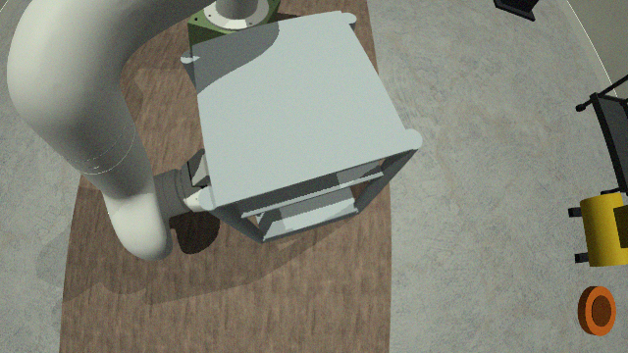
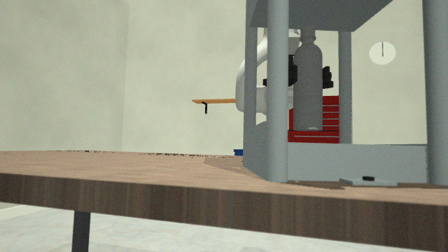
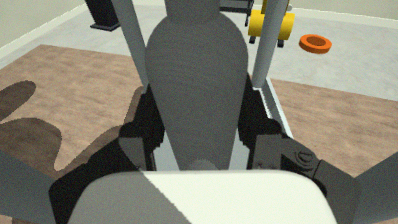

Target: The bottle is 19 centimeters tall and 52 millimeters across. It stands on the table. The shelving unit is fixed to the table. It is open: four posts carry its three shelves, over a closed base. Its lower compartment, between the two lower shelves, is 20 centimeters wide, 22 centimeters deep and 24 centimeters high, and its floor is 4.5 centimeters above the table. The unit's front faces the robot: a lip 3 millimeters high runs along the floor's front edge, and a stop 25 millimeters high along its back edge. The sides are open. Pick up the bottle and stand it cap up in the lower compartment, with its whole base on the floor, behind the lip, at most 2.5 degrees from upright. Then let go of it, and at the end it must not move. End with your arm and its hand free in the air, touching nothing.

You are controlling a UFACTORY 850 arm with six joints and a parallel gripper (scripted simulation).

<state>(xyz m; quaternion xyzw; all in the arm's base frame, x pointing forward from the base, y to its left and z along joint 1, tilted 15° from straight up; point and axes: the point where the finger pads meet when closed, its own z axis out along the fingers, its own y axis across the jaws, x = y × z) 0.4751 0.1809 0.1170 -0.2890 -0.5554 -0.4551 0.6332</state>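
Now: hand 2 cm past the grey shelving unit, 5 cm to the right of it and 2 cm below it. The rest, counted from my hand: grey bottle (3 cm above).
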